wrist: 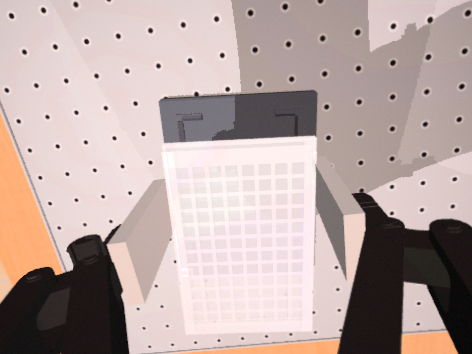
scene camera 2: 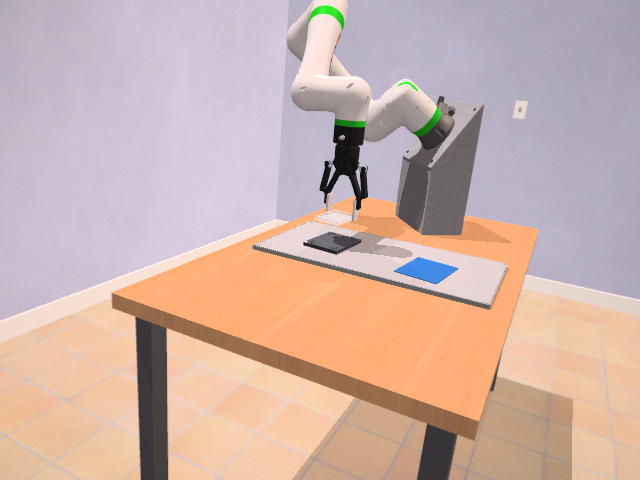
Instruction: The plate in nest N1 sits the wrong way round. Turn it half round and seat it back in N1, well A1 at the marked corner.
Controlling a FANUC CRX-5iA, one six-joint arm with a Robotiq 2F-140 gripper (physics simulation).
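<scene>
Looking through scene camera 2, I find my gripper [scene camera 2: 341, 217]. The wrist view gives me the gripper [wrist: 241, 191] again, and there I also see a translucent well plate [wrist: 242, 211].
</scene>
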